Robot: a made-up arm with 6 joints. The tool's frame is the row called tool. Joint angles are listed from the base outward.
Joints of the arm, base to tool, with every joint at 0 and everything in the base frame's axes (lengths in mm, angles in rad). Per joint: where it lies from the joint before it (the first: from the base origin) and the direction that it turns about. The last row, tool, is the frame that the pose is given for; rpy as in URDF.
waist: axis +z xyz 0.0 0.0 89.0
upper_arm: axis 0.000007 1 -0.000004 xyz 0.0 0.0 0.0
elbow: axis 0.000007 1 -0.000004 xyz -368.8 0.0 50.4
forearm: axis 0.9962 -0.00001 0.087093 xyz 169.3 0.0 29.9
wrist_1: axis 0.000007 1 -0.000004 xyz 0.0 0.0 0.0
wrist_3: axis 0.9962 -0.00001 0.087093 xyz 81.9 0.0 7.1
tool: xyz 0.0 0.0 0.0 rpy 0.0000 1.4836 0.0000
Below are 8 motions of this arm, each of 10 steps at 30 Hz.
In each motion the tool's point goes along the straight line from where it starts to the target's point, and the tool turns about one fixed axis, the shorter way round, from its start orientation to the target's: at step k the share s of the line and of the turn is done. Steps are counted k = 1, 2, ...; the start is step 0. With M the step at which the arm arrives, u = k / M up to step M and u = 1 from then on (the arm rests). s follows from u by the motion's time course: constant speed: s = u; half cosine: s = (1 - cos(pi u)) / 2; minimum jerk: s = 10 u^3 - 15 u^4 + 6 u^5.
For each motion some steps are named. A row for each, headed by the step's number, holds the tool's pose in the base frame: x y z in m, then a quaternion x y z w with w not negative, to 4 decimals.
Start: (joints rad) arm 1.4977 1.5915 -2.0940 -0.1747 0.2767 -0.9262
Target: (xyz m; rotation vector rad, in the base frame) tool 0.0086 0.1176 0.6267 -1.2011 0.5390 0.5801
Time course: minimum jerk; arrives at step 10
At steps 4, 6, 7, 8, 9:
4: 0.0189 0.2210 0.6016 -0.5576 0.2001 0.1861 0.7839
6: 0.0134 0.1657 0.6150 -0.5542 0.2254 0.2290 0.7679
7: 0.0111 0.1423 0.6207 -0.5524 0.2359 0.2469 0.7605
8: 0.0095 0.1264 0.6246 -0.5509 0.2430 0.2590 0.7552
9: 0.0087 0.1189 0.6264 -0.5502 0.2463 0.2647 0.7527

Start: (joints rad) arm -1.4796 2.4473 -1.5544 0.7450 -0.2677 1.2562
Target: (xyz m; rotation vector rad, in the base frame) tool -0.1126 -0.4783 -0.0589 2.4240 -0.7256 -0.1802
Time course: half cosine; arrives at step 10
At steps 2, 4, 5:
2: 0.0181 -0.5077 0.1092 0.8709 -0.1914 0.0277 0.4518
4: -0.0180 -0.4996 0.0628 0.8860 -0.2149 0.0012 0.4108
5: -0.0403 -0.4945 0.0340 0.8940 -0.2291 -0.0151 0.3849

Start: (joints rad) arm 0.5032 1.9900 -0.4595 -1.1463 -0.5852 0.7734
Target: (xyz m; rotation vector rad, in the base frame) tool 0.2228 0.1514 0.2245 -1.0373 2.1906 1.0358
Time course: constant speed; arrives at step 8
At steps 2, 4, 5, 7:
2: 0.2116 0.1591 0.1849 -0.4091 0.8415 0.3009 0.1845
4: 0.2154 0.1565 0.1981 -0.4003 0.8304 0.3279 0.2067
5: 0.2172 0.1552 0.2047 -0.3957 0.8244 0.3412 0.2177
7: 0.2209 0.1527 0.2179 -0.3860 0.8115 0.3675 0.2395

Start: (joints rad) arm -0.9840 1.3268 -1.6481 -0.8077 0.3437 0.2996
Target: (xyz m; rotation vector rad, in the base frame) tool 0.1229 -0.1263 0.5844 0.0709 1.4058 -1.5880
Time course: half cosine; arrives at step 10
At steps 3, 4, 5, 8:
3: 0.0954 -0.1602 0.5603 0.2062 0.5962 -0.5859 0.5087
4: 0.1003 -0.1543 0.5645 0.1755 0.5946 -0.5993 0.5064
5: 0.1056 -0.1477 0.5692 0.1412 0.5921 -0.6134 0.5032
8: 0.1196 -0.1304 0.5815 0.0506 0.5815 -0.6463 0.4914

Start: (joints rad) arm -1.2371 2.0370 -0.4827 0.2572 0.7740 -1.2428
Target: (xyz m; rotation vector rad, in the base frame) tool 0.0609 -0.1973 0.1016 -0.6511 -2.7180 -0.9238
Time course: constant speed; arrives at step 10
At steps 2, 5, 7, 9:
2: 0.0741 -0.1825 0.1506 -0.1349 -0.9343 -0.3238 0.0634
5: 0.0692 -0.1880 0.1322 -0.1671 -0.9295 -0.3198 0.0768
7: 0.0659 -0.1917 0.1200 -0.1884 -0.9256 -0.3169 0.0856
9: 0.0626 -0.1954 0.1077 -0.2096 -0.9212 -0.3139 0.0944

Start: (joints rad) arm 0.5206 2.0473 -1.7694 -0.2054 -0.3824 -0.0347
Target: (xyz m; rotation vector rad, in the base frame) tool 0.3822 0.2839 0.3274 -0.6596 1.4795 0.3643
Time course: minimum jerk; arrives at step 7
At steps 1, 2, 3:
1: 0.4003 0.2381 0.3894 -0.2609 0.5857 0.1376 0.7549
2: 0.3981 0.2438 0.3817 -0.2651 0.5951 0.1408 0.7455
3: 0.3939 0.2542 0.3675 -0.2727 0.6121 0.1464 0.7277

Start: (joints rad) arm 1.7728 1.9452 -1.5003 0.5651 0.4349 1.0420
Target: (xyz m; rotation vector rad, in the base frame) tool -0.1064 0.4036 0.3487 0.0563 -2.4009 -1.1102
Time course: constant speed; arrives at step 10
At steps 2, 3, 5, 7, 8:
2: -0.1012 0.3967 0.3213 0.1168 -0.8958 -0.3964 0.1635
3: -0.1018 0.3976 0.3247 0.1049 -0.8946 -0.3980 0.1740
5: -0.1031 0.3993 0.3316 0.0809 -0.8915 -0.4010 0.1946
7: -0.1044 0.4010 0.3384 0.0568 -0.8875 -0.4037 0.2151
8: -0.1051 0.4019 0.3418 0.0448 -0.8851 -0.4048 0.2253

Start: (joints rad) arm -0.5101 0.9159 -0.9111 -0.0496 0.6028 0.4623
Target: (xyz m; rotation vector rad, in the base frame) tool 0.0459 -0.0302 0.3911 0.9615 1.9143 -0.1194
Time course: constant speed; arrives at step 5
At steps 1, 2, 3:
1: 0.0474 -0.0296 0.3986 0.3946 0.7726 -0.0373 0.4960
2: 0.0470 -0.0297 0.3967 0.3944 0.7754 -0.0402 0.4915
3: 0.0467 -0.0299 0.3948 0.3942 0.7783 -0.0431 0.4869

